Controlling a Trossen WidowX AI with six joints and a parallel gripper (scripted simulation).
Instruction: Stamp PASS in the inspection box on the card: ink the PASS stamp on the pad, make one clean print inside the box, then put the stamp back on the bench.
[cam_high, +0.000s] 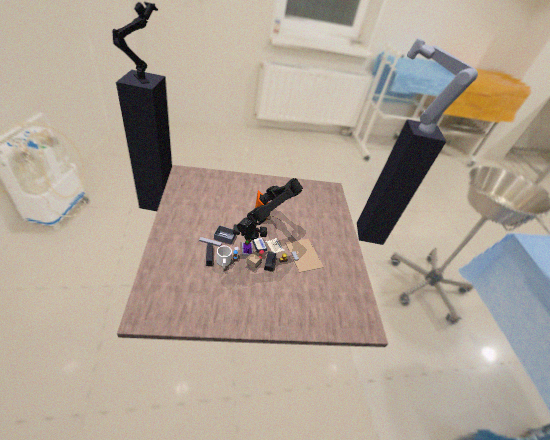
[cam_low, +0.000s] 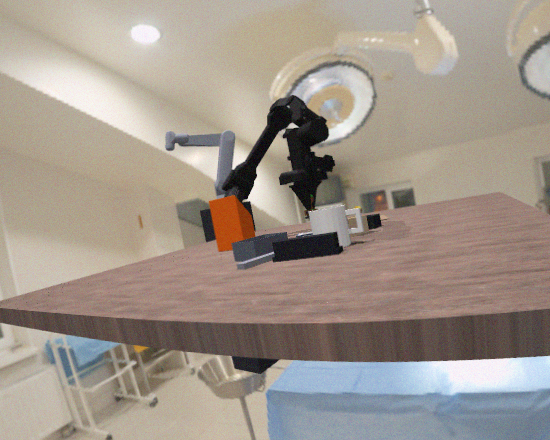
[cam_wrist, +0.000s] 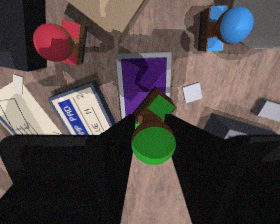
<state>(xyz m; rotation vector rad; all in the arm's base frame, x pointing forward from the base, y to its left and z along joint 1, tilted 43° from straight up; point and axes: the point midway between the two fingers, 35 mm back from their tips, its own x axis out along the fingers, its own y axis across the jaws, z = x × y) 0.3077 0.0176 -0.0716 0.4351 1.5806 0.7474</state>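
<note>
Now: the purple ink pad 80 mm below my gripper tip. Also, from my gripper tip: red stamp (90 mm to the left, 70 mm below, 40 mm ahead); then grey washer (80 mm below, 60 mm to the right, 10 mm ahead); then green PASS stamp (right at my gripper tip).
</note>
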